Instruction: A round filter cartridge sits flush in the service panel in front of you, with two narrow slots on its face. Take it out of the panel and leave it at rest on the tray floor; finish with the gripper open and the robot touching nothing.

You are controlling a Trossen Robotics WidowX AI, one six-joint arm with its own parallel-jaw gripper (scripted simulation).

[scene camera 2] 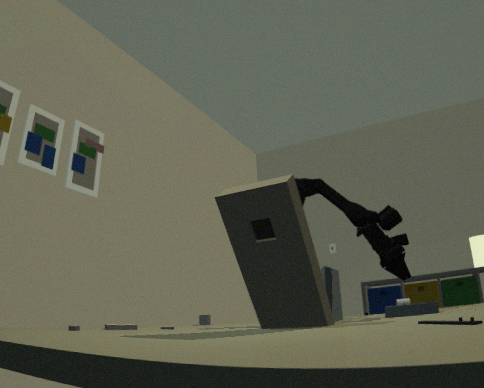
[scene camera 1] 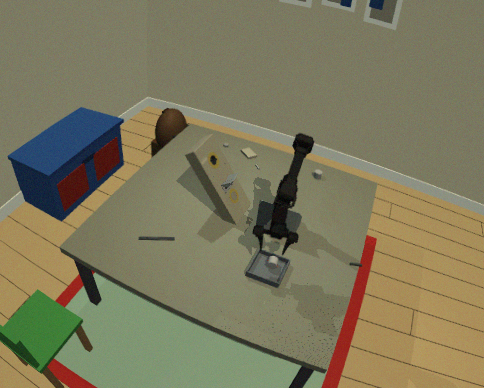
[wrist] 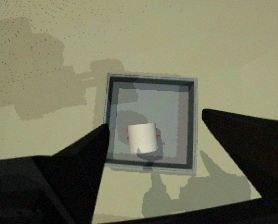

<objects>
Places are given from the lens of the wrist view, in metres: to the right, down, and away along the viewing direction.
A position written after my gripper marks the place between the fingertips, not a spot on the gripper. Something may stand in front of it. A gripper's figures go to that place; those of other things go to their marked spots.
my gripper point(wrist: 155, 120): 0.02, 0.01, 0.11
white round filter cartridge point(wrist: 142, 138): 0.01, 0.04, 0.17
grey tray point(wrist: 171, 102): 0.06, -0.02, 0.22
The marked spots on the grey tray and the white round filter cartridge are 0.09 m apart.
</objects>
